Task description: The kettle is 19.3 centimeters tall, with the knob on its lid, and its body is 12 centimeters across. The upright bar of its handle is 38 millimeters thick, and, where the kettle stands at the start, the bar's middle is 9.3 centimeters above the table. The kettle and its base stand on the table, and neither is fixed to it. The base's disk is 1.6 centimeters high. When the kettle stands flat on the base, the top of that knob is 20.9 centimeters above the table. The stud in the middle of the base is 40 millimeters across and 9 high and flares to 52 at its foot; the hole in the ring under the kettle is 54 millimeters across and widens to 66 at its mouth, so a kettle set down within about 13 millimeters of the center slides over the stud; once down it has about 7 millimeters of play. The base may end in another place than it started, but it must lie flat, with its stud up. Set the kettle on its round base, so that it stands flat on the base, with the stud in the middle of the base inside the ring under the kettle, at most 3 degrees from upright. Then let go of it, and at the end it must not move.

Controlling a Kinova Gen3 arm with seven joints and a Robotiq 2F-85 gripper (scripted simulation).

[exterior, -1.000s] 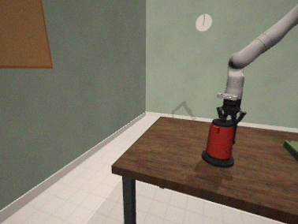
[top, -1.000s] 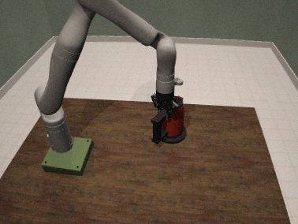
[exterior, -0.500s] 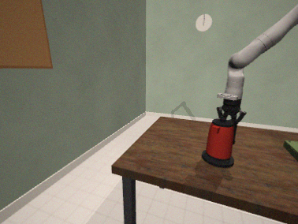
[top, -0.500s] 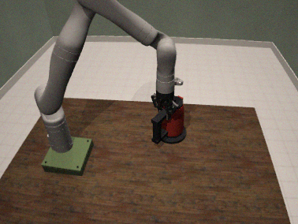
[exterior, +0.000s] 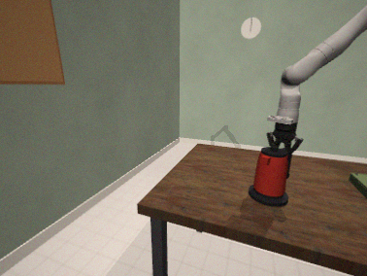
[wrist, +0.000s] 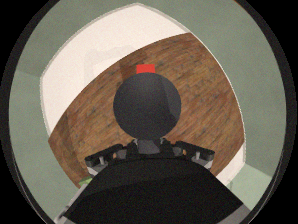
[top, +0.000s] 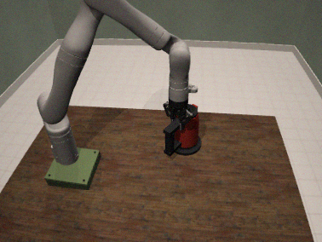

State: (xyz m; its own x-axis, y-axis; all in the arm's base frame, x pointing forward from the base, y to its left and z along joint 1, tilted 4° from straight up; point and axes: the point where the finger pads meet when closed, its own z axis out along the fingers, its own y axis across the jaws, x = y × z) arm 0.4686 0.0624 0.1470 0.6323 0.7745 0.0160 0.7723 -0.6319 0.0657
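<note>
Right now my hand is 5 cm above the red kettle, 2 cm to the right of it and 2 cm short of it. Also, from my hand: round base: 16 cm below, 5 cm to the left, 4 cm ahead.
</note>
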